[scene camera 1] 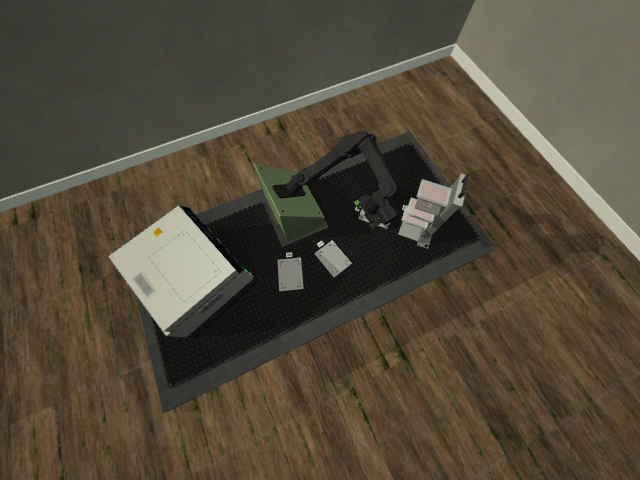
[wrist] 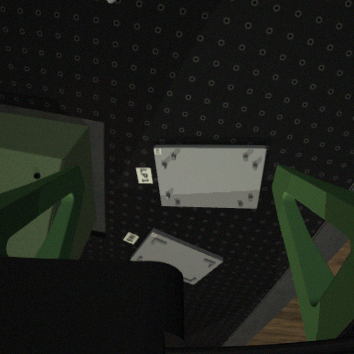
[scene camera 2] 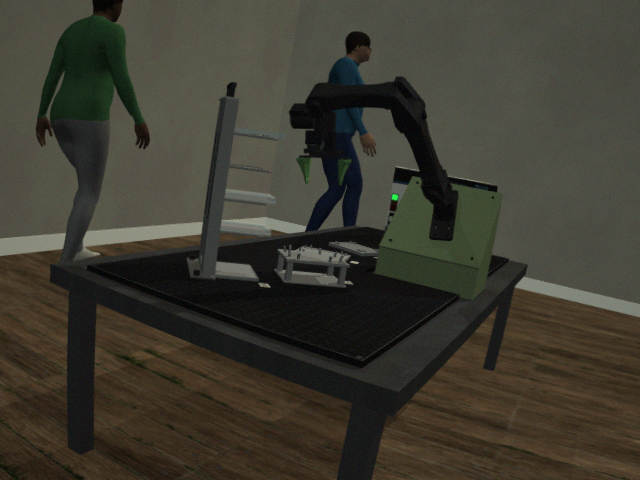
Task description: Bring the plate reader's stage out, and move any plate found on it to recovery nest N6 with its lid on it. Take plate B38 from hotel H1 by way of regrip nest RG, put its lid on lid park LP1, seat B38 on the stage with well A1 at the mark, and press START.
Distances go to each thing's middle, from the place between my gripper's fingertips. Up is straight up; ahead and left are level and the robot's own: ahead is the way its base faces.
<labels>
Right now my hand is 230 mm above the LP1 pad (scene camera 1: 335, 261), 180 mm to the left of it and 10 mm short of it. Round my hand: N6 nest (scene camera 1: 290, 277): 410 mm to the right, 230 mm below, 40 mm behind.
</labels>
